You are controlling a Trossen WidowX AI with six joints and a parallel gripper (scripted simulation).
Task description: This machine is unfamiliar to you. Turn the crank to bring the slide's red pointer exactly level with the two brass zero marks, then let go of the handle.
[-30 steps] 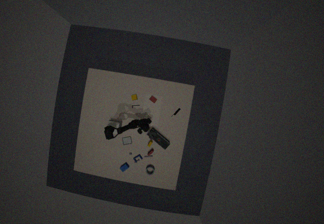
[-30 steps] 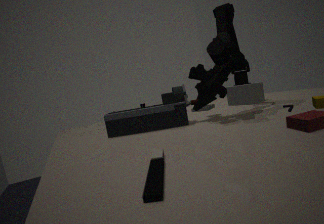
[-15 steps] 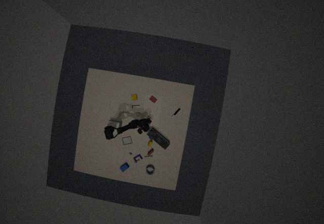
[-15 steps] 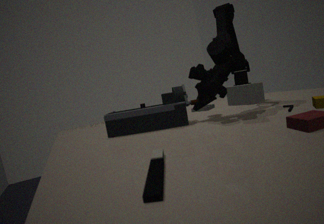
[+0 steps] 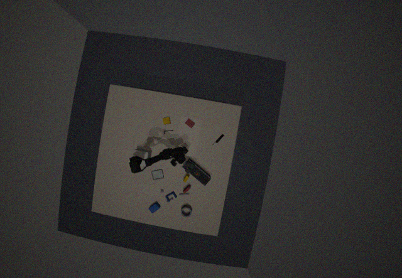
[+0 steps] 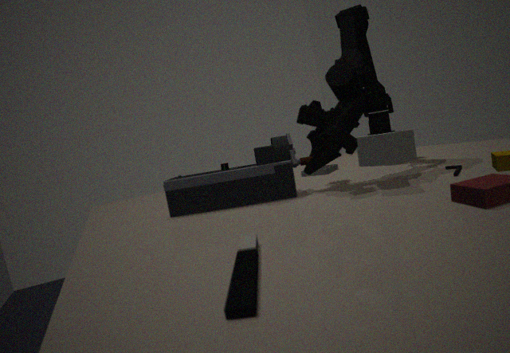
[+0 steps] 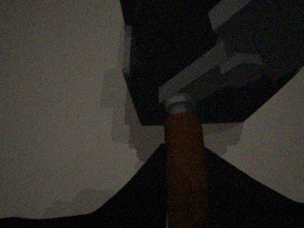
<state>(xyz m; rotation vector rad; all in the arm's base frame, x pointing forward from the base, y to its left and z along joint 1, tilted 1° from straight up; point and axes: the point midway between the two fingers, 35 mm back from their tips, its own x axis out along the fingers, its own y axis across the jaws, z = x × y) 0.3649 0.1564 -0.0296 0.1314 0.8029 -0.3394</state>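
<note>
Now: gripper tip 20 mm past the brown crank handle, 10 mm to the right of it and 30 mm below it. From my gripper tip the other things lie so: red pointer (150 mm ahead, 70 mm to the right, 40 mm above); then grey plate (190 mm behind, 240 mm to the right, 40 mm below); then blue piece (110 mm behind, 550 mm to the right, 20 mm below).
</note>
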